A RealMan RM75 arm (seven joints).
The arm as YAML. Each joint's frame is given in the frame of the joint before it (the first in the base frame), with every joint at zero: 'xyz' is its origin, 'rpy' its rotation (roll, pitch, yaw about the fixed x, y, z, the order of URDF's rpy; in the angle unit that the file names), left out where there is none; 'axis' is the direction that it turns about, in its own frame. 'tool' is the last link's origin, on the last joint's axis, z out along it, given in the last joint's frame.
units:
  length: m
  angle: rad
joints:
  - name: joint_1
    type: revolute
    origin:
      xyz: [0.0, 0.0, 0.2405]
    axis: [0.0, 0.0, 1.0]
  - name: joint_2
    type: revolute
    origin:
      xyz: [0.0, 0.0, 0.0]
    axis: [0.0, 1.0, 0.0]
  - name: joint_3
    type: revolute
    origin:
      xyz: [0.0, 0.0, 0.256]
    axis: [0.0, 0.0, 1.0]
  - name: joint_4
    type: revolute
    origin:
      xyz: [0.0, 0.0, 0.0]
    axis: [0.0, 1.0, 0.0]
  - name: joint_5
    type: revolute
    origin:
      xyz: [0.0, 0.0, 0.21]
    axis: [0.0, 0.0, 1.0]
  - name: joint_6
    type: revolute
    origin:
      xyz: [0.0, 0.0, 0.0]
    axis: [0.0, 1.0, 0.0]
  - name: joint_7
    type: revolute
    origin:
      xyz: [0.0, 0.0, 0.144]
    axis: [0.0, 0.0, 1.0]
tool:
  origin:
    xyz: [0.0, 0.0, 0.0]
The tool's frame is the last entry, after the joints.
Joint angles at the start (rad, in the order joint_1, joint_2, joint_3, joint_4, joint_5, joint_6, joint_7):
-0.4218 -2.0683 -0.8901 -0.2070 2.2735 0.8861 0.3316
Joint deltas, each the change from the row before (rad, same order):
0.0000 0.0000 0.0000 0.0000 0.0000 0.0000 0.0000
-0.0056 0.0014 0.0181 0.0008 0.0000 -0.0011 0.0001
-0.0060 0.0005 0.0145 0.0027 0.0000 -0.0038 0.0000
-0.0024 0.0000 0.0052 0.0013 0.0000 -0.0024 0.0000
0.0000 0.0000 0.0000 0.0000 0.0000 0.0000 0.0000
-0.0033 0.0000 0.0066 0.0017 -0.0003 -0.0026 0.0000
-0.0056 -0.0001 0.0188 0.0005 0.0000 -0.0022 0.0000
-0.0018 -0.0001 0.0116 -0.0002 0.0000 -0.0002 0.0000
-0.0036 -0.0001 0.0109 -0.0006 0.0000 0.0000 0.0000
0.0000 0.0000 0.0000 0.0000 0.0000 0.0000 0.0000
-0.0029 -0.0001 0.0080 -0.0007 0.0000 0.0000 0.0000
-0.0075 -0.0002 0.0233 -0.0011 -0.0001 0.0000 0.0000
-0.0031 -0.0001 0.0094 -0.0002 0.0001 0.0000 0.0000
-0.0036 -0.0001 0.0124 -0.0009 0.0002 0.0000 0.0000
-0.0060 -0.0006 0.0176 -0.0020 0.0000 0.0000 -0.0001
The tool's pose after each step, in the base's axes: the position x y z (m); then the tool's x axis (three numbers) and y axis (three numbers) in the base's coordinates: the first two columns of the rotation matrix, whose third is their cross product. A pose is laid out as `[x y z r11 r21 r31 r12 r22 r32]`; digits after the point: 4 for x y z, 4 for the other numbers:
[-0.3581 0.3322 -0.0303 0.9383 0.1496 0.3119 0.3328 -0.1446 -0.9318]
[-0.3558 0.3334 -0.0322 0.9428 0.1421 0.3017 0.3228 -0.1624 -0.9324]
[-0.3542 0.3344 -0.0340 0.9463 0.1385 0.2920 0.3138 -0.1779 -0.9327]
[-0.3538 0.3348 -0.0348 0.9476 0.1381 0.2881 0.3104 -0.1839 -0.9326]
[-0.3538 0.3348 -0.0348 0.9476 0.1381 0.2881 0.3104 -0.1839 -0.9326]
[-0.3531 0.3354 -0.0357 0.9491 0.1371 0.2835 0.3062 -0.1911 -0.9326]
[-0.3505 0.3362 -0.0384 0.9529 0.1298 0.2740 0.2965 -0.2100 -0.9316]
[-0.3492 0.3362 -0.0400 0.9550 0.1254 0.2688 0.2910 -0.2209 -0.9309]
[-0.3472 0.3369 -0.0416 0.9571 0.1190 0.2643 0.2856 -0.2316 -0.9299]
[-0.3472 0.3369 -0.0416 0.9571 0.1190 0.2643 0.2856 -0.2316 -0.9299]
[-0.3456 0.3375 -0.0428 0.9585 0.1138 0.2612 0.2817 -0.2396 -0.9291]
[-0.3416 0.3387 -0.0461 0.9626 0.1000 0.2516 0.2695 -0.2620 -0.9267]
[-0.3400 0.3392 -0.0474 0.9643 0.0944 0.2475 0.2642 -0.2710 -0.9256]
[-0.3379 0.3396 -0.0493 0.9662 0.0871 0.2426 0.2575 -0.2828 -0.9240]
[-0.3343 0.3405 -0.0521 0.9686 0.0754 0.2368 0.2485 -0.2998 -0.9210]

